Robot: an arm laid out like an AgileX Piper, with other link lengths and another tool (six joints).
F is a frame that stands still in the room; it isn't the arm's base.
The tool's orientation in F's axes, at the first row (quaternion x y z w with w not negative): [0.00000 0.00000 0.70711 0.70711]
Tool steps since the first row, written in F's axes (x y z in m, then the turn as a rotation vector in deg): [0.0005 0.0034 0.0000 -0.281 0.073 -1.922]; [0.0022 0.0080 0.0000 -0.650 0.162 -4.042]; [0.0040 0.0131 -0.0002 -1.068 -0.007 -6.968]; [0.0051 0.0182 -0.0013 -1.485 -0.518 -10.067]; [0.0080 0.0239 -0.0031 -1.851 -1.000 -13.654]
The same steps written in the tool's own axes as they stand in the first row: [0.0034 -0.0005 0.0000 0.073 0.281 -1.922]; [0.0080 -0.0022 0.0000 0.162 0.650 -4.042]; [0.0131 -0.0040 -0.0002 -0.007 1.068 -6.968]; [0.0182 -0.0051 -0.0013 -0.518 1.485 -10.067]; [0.0239 -0.0080 -0.0031 -1.000 1.851 -13.654]
